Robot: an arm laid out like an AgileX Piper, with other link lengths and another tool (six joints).
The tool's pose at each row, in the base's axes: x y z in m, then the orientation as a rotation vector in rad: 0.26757 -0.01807 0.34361 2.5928 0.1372 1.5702; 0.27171 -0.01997 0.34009 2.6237 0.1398 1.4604; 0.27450 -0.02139 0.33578 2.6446 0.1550 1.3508; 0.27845 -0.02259 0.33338 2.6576 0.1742 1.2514; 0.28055 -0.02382 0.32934 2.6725 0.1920 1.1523; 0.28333 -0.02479 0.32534 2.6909 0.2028 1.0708; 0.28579 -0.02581 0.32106 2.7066 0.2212 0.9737; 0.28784 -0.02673 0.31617 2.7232 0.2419 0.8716; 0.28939 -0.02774 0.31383 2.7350 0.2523 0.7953; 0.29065 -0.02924 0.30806 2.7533 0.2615 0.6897; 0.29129 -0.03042 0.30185 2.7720 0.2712 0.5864; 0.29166 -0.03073 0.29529 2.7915 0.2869 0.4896; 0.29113 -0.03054 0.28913 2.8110 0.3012 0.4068; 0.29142 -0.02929 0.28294 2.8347 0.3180 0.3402; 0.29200 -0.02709 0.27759 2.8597 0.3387 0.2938
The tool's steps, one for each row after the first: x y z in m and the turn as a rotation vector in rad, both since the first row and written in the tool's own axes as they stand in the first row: -0.00143 0.00148 0.00538 -0.0180 -0.0740 -0.0186; -0.00411 0.00236 0.00990 -0.0353 -0.1456 -0.0468; -0.00455 0.00330 0.01456 -0.0505 -0.2097 -0.0768; -0.00728 0.00400 0.01833 -0.0620 -0.2752 -0.1037; -0.00963 0.00447 0.02268 -0.0660 -0.3312 -0.1195; -0.01239 0.00494 0.02688 -0.0708 -0.3968 -0.1432; -0.01585 0.00522 0.03099 -0.0722 -0.4663 -0.1673; -0.01732 0.00593 0.03349 -0.0739 -0.5187 -0.1817; -0.02200 0.00665 0.03733 -0.0741 -0.5922 -0.1961; -0.02730 0.00697 0.04080 -0.0702 -0.6644 -0.2083; -0.03293 0.00638 0.04417 -0.0590 -0.7320 -0.2205; -0.03855 0.00533 0.04652 -0.0443 -0.7900 -0.2284; -0.04368 0.00324 0.04957 -0.0218 -0.8367 -0.2321; -0.04781 0.00034 0.05245 0.0061 -0.8690 -0.2339
